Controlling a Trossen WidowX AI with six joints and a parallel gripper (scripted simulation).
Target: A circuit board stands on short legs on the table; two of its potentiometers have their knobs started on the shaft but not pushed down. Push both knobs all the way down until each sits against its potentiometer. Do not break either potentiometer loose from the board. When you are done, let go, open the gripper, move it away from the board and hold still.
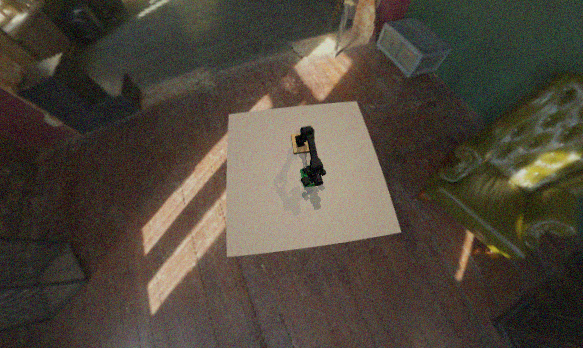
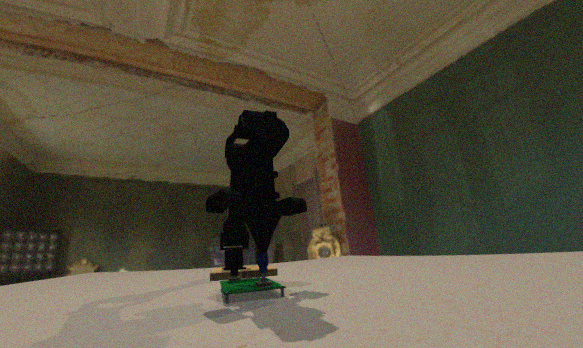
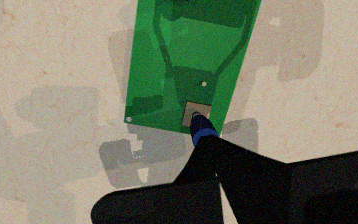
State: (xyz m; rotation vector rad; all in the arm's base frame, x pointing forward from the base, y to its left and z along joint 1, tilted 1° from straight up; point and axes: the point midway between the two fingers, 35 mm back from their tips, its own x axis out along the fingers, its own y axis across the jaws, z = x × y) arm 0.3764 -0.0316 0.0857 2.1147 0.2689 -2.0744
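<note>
My gripper tip is now 10 mm above the blue knob. The rest, counted from my gripper tip: black knob (110 mm behind, 30 mm to the right, 30 mm below); then potentiometer (30 mm below).
</note>
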